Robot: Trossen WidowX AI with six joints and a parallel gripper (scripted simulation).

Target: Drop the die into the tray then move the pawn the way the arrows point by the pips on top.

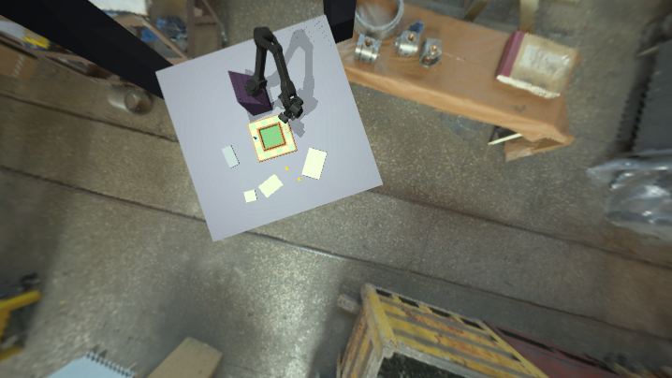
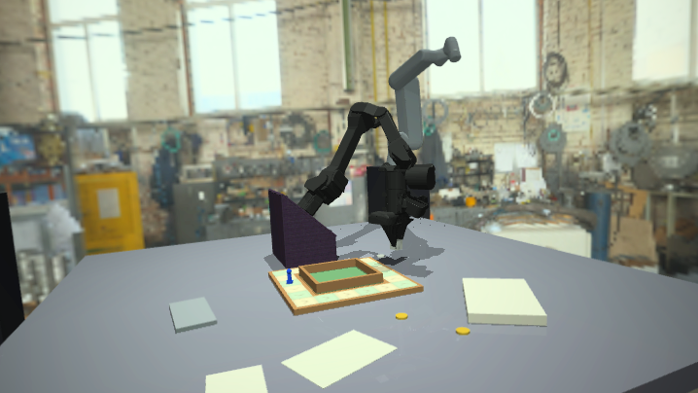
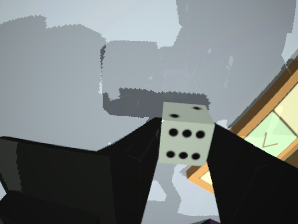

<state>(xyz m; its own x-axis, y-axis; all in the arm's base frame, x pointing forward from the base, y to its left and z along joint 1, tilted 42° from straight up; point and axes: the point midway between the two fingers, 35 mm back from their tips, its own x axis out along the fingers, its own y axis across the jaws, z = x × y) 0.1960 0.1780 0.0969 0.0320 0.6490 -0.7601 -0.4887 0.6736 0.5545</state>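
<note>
The blue pawn lies 50 mm ahead of my gripper tip, 320 mm to the right of it and 20 mm below it. The rest, counted from my gripper tip: thick cream slab 360 mm ahead, 20 mm to the left, 40 mm below; white die right at my gripper tip; small white disc 80 mm behind, 10 mm to the right, 50 mm below.
</note>
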